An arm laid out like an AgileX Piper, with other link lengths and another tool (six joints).
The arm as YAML. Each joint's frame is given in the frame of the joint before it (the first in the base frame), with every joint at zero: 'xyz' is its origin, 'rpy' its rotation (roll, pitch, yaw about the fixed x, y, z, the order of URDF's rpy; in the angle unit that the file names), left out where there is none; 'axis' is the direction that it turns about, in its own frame. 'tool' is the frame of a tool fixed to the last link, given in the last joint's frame.
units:
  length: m
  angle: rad
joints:
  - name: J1
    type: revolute
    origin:
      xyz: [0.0, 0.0, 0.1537]
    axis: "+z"
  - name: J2
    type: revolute
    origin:
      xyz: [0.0, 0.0, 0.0]
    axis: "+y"
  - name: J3
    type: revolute
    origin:
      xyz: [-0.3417, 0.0, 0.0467]
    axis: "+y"
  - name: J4
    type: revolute
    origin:
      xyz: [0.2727, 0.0, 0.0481]
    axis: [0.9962, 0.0, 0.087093]
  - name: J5
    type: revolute
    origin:
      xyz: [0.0, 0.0, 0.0]
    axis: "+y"
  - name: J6
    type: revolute
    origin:
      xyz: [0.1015, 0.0, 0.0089]
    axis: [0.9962, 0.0, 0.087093]
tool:
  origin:
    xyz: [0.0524, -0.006, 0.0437]
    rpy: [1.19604, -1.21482, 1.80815]
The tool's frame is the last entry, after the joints.
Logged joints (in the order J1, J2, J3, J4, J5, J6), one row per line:
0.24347, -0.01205, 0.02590, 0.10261, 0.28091, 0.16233
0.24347, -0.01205, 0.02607, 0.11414, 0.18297, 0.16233
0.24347, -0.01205, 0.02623, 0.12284, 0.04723, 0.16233
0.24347, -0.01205, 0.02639, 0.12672, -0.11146, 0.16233
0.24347, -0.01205, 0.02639, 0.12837, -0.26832, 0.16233
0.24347, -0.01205, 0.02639, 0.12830, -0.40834, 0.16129
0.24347, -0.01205, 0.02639, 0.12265, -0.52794, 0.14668
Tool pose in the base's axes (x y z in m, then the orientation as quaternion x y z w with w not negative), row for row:
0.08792, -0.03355, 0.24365, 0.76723, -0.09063, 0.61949, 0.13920
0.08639, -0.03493, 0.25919, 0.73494, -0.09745, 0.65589, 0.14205
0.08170, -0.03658, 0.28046, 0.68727, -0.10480, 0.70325, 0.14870
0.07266, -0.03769, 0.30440, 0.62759, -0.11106, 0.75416, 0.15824
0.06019, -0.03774, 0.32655, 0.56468, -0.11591, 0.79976, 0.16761
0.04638, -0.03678, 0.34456, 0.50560, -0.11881, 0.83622, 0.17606
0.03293, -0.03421, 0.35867, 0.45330, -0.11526, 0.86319, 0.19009
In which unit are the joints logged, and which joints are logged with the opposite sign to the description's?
The joints are logged in radians. Opposite sign: J1.
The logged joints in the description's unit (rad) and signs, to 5 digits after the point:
-0.24347, -0.01205, 0.02590, 0.10261, 0.28091, 0.16233
-0.24347, -0.01205, 0.02607, 0.11414, 0.18297, 0.16233
-0.24347, -0.01205, 0.02623, 0.12284, 0.04723, 0.16233
-0.24347, -0.01205, 0.02639, 0.12672, -0.11146, 0.16233
-0.24347, -0.01205, 0.02639, 0.12837, -0.26832, 0.16233
-0.24347, -0.01205, 0.02639, 0.12830, -0.40834, 0.16129
-0.24347, -0.01205, 0.02639, 0.12265, -0.52794, 0.14668

